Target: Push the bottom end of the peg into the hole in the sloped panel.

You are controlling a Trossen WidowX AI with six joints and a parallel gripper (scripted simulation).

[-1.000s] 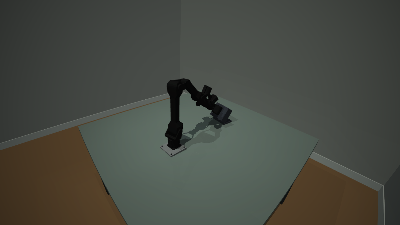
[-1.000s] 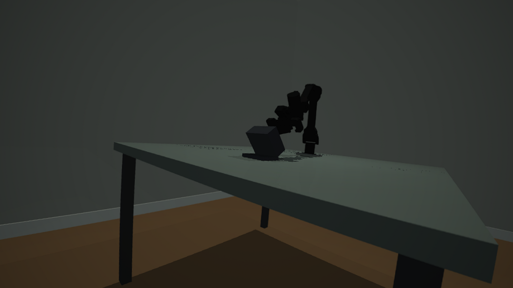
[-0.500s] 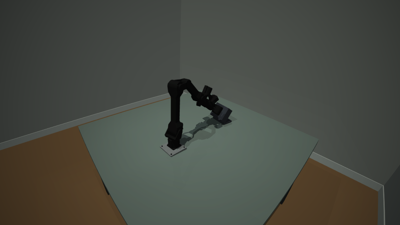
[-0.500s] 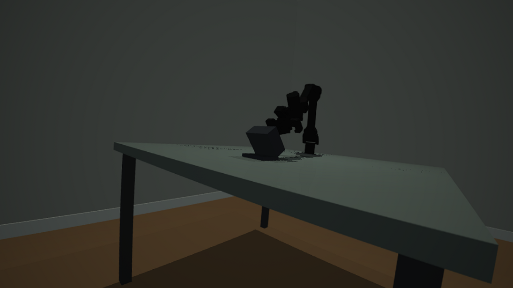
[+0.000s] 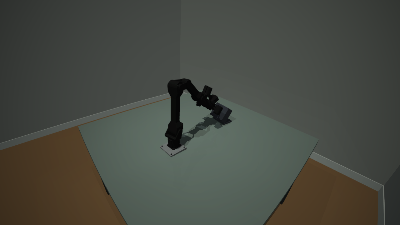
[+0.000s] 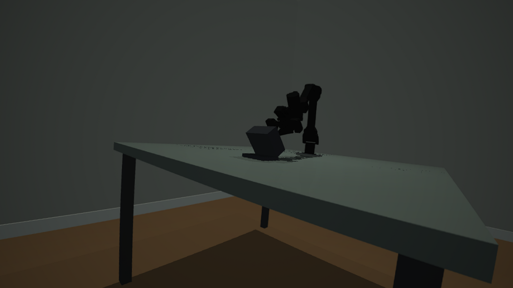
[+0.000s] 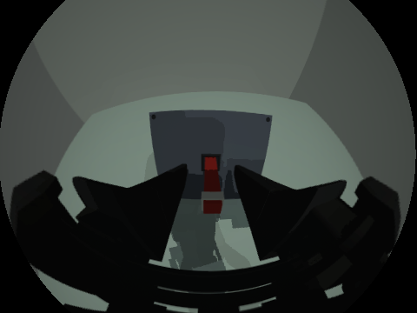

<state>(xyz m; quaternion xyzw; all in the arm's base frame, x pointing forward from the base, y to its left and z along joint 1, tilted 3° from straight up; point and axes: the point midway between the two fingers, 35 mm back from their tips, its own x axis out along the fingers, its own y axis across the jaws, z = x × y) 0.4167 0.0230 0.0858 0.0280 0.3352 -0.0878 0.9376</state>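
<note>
Now: the red peg 2 cm behind my gripper tip. The rest, counted from my gripper tip: sloped panel (3 cm below, 3 cm ahead, 1 cm to the right).
</note>
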